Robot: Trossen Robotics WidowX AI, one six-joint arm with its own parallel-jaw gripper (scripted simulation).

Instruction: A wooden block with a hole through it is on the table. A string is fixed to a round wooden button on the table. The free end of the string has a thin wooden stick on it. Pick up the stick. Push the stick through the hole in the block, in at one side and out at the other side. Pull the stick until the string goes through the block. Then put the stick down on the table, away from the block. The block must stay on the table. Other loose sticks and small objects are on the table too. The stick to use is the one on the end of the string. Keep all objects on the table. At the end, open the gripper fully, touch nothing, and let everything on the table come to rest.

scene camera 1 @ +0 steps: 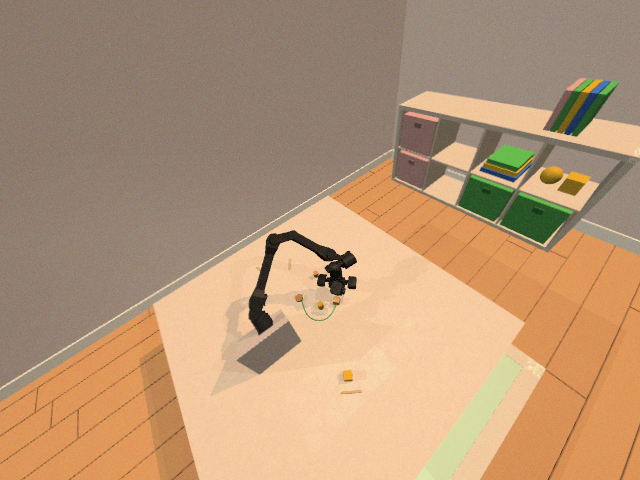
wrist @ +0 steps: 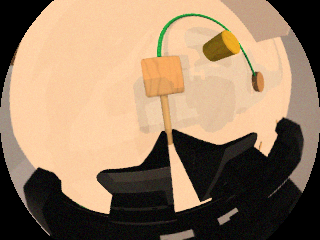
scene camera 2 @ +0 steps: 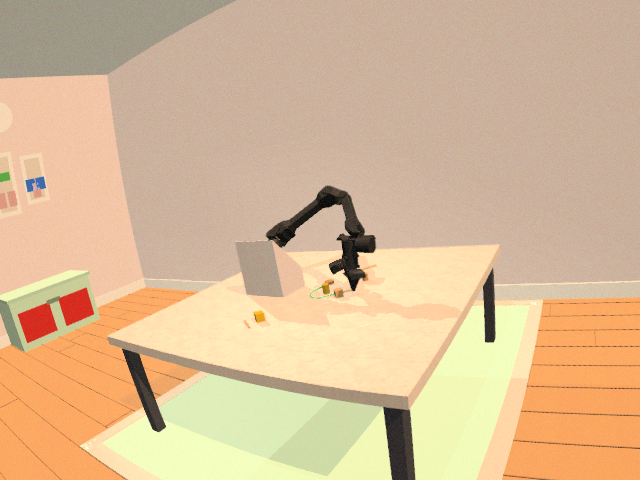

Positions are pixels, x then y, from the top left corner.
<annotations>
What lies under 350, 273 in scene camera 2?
The gripper.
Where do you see a wooden block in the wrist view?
At 163, 75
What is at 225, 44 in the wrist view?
A yellow cylinder.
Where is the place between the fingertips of the gripper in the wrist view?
At 167, 133
</annotations>
